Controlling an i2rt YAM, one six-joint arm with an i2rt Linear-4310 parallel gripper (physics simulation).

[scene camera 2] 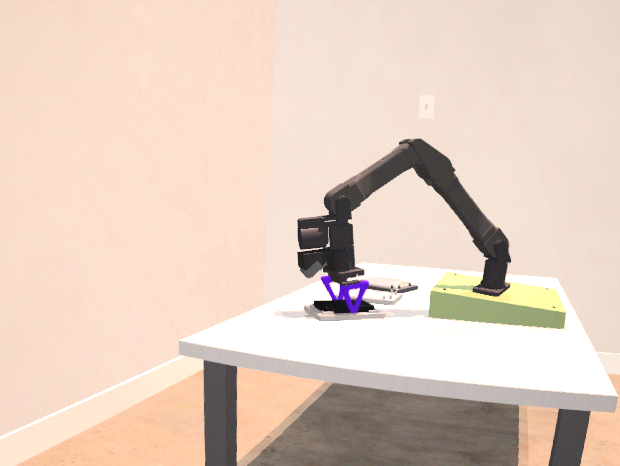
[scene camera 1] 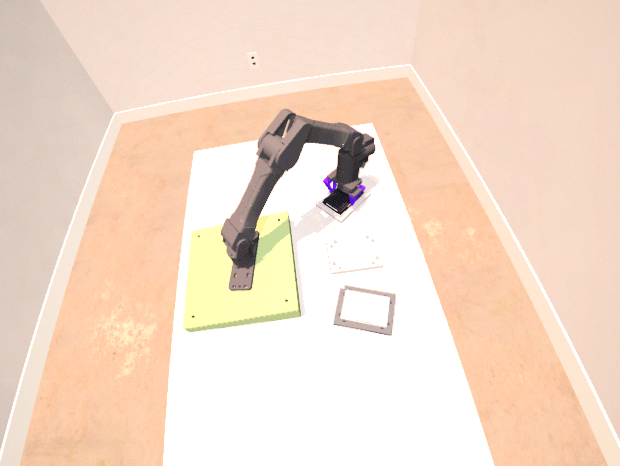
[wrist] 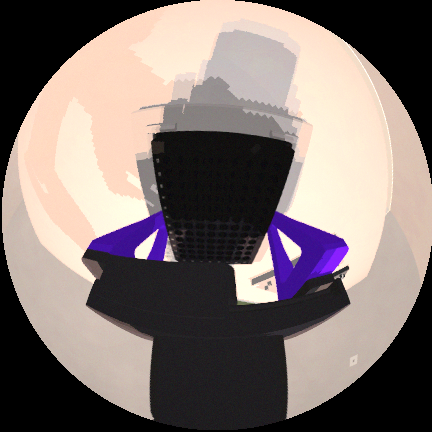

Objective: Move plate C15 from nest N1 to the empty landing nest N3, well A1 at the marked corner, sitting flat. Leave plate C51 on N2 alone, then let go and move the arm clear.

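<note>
Plate C15 (scene camera 1: 334, 202) (scene camera 2: 325, 304) (wrist: 217, 189) is a black well plate. It lies on the white nest N1 (scene camera 1: 345, 216) (scene camera 2: 320, 315) at the far right of the table. My gripper (scene camera 1: 343, 193) (scene camera 2: 346, 307) (wrist: 217, 214) stands straight over it, its purple fingers pressed against the plate's two long sides. The plate looks level and low on its nest. A pale plate on a white nest (scene camera 1: 353, 253) lies nearer the camera. Beyond it lies a grey frame nest (scene camera 1: 341, 307) with nothing in it.
The arm's base stands on a yellow-green block (scene camera 1: 215, 300) (scene camera 2: 500, 308) at the table's left. The white table (scene camera 1: 310, 391) (scene camera 2: 390, 361) ends close behind nest N1. The other two nests show behind the gripper in scene camera 2 (scene camera 2: 395, 287).
</note>
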